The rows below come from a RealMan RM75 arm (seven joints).
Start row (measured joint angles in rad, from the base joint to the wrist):
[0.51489 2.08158 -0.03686 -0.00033 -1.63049 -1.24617 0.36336]
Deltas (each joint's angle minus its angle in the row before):
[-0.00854 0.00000 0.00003 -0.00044 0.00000 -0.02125 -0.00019]
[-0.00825 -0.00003 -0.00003 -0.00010 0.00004 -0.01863 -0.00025]
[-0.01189 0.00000 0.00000 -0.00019 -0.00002 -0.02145 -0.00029]
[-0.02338 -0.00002 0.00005 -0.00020 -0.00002 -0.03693 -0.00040]
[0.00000 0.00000 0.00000 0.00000 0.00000 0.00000 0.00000]
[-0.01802 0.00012 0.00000 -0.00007 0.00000 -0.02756 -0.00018]
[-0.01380 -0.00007 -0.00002 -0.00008 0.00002 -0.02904 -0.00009]
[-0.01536 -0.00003 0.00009 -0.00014 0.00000 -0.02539 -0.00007]
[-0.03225 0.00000 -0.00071 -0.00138 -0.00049 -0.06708 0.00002]
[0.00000 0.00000 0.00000 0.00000 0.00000 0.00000 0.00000]
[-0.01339 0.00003 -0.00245 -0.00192 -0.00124 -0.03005 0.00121]
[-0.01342 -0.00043 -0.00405 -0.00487 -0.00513 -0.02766 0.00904]
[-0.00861 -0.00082 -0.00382 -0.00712 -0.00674 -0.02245 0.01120]
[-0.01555 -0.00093 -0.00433 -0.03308 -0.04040 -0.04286 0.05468]
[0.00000 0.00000 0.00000 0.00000 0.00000 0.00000 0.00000]
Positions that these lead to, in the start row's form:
[0.50635 2.08158 -0.03683 -0.00077 -1.63049 -1.26742 0.36317]
[0.49810 2.08155 -0.03686 -0.00087 -1.63045 -1.28605 0.36292]
[0.48621 2.08155 -0.03686 -0.00106 -1.63047 -1.30750 0.36263]
[0.46283 2.08153 -0.03681 -0.00126 -1.63049 -1.34443 0.36223]
[0.46283 2.08153 -0.03681 -0.00126 -1.63049 -1.34443 0.36223]
[0.44481 2.08165 -0.03681 -0.00133 -1.63049 -1.37199 0.36205]
[0.43101 2.08158 -0.03683 -0.00141 -1.63047 -1.40103 0.36196]
[0.41565 2.08155 -0.03674 -0.00155 -1.63047 -1.42642 0.36189]
[0.38340 2.08155 -0.03745 -0.00293 -1.63096 -1.49350 0.36191]
[0.38340 2.08155 -0.03745 -0.00293 -1.63096 -1.49350 0.36191]
[0.37001 2.08158 -0.03990 -0.00485 -1.63220 -1.52355 0.36312]
[0.35659 2.08115 -0.04395 -0.00972 -1.63733 -1.55121 0.37216]
[0.34798 2.08033 -0.04777 -0.01684 -1.64407 -1.57366 0.38336]
[0.33243 2.07940 -0.05210 -0.04992 -1.68447 -1.61652 0.43804]
[0.33243 2.07940 -0.05210 -0.04992 -1.68447 -1.61652 0.43804]

